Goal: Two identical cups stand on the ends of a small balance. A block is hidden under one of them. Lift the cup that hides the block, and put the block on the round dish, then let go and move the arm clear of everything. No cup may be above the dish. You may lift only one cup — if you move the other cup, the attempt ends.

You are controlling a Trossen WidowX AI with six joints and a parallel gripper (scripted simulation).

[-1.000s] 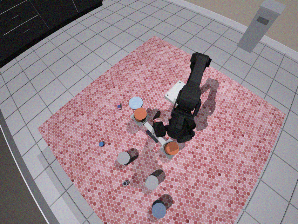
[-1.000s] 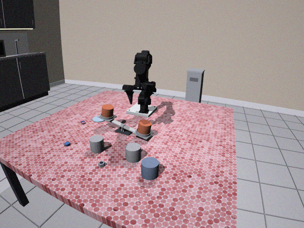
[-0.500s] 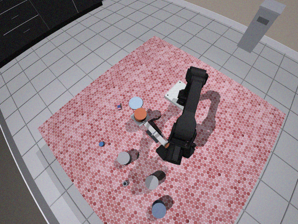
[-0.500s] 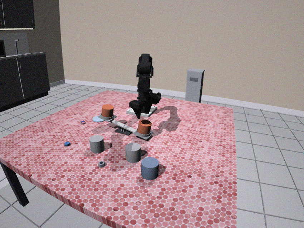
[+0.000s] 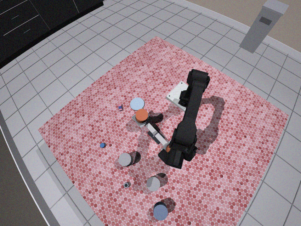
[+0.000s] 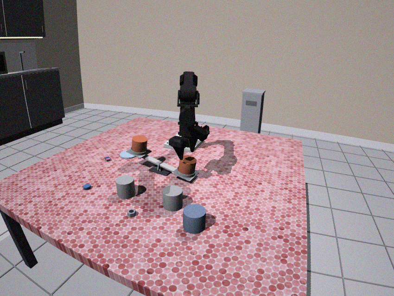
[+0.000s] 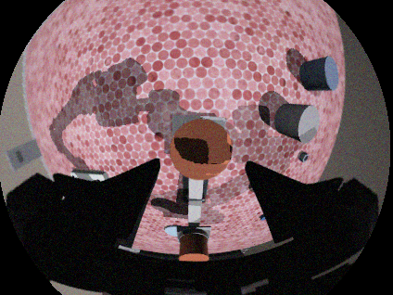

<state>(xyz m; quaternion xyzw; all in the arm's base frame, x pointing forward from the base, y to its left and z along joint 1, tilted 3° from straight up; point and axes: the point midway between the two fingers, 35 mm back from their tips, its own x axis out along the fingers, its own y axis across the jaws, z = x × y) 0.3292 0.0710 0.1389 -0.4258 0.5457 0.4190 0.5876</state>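
Right now my gripper tip is 7 cm above the grey block. Also, from my gripper tip: round dish 36 cm to the right, 17 cm behind, 10 cm below; blue disc 39 cm to the right, 19 cm ahead, 10 cm below; nut 29 cm ahead, 13 cm to the right, 10 cm below.
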